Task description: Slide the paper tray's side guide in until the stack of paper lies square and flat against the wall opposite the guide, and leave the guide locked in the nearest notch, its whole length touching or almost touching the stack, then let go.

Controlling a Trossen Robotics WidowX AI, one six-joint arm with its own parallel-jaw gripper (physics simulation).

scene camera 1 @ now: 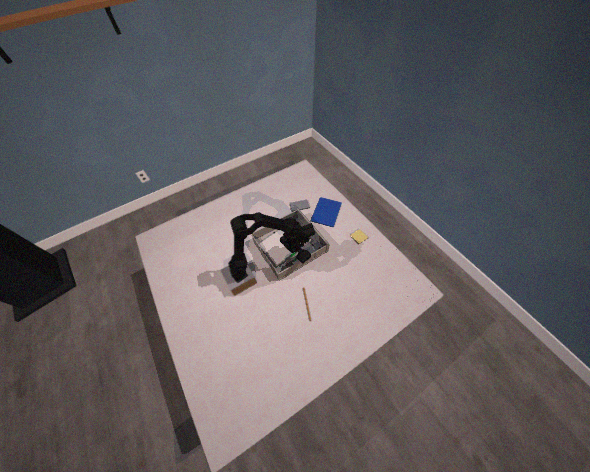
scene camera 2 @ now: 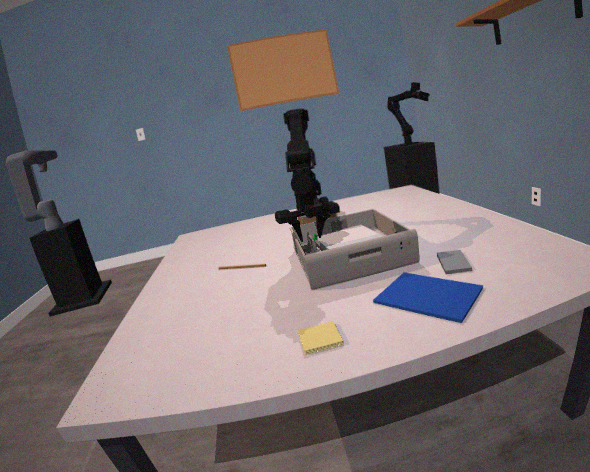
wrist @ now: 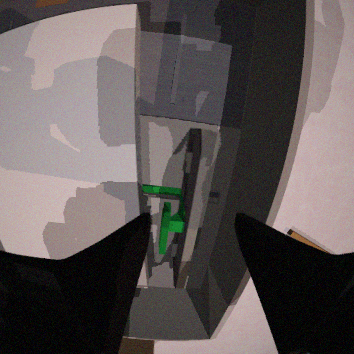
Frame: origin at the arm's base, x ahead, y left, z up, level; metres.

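Where they show: gripper, fingertip midpoint: (scene camera 1: 296,256) (scene camera 2: 310,239) (wrist: 192,219); arm's base, link origin: (scene camera 1: 239,275).
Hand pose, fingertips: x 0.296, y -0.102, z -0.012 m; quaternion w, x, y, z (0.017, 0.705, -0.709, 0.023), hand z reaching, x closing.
Observation:
Things, the pixels of their top centre, and the offset from my fingertips.
- grey paper tray, top centre: (scene camera 2: 345,226) (scene camera 1: 289,237) dx +0.040, dy +0.102, dz +0.025 m
- white paper stack, top centre: (wrist: 38,175) (scene camera 2: 352,240) (scene camera 1: 284,242) dx +0.021, dy +0.126, dz -0.030 m
- side guide, top centre: (wrist: 175,235) (scene camera 2: 313,235) (scene camera 1: 294,254) dx -0.004, dy +0.011, dz +0.010 m
- thin upright plate with a green latch, top centre: (wrist: 158,233) dx -0.003, dy +0.021, dz +0.010 m
- pencil, top centre: (scene camera 2: 241,265) (scene camera 1: 306,303) dx -0.117, dy -0.218, dz -0.064 m
- blue book, top centre: (scene camera 2: 428,292) (scene camera 1: 326,211) dx +0.386, dy +0.144, dz -0.063 m
- grey block, top centre: (scene camera 2: 453,259) (scene camera 1: 299,205) dx +0.290, dy +0.299, dz -0.061 m
- yellow pad, top centre: (scene camera 2: 319,334) (scene camera 1: 359,236) dx +0.394, dy -0.124, dz -0.060 m
The grey paper tray (scene camera 1: 301,267) (scene camera 2: 325,271) (wrist: 272,100) stands on the table. The white paper stack (scene camera 1: 271,245) (scene camera 2: 357,236) (wrist: 60,155) lies in it, at the left in the wrist view. The side guide (wrist: 193,165) is a thin upright plate with a green latch (wrist: 175,225) on its stack side. A gap shows between the guide plate and the stack's near edge; the latch's green bar reaches close to that edge. My gripper (scene camera 2: 311,238) (wrist: 192,219) is open, its fingers either side of the guide, with nothing between them gripped. The stack's opposite edge is out of the wrist view.
A pencil (scene camera 1: 306,304) (scene camera 2: 242,266) lies beside the tray. A blue book (scene camera 1: 326,212) (scene camera 2: 429,296), a grey block (scene camera 1: 300,205) (scene camera 2: 454,261) and a yellow pad (scene camera 1: 359,236) (scene camera 2: 321,337) lie on the table beyond the tray from the arm's base.

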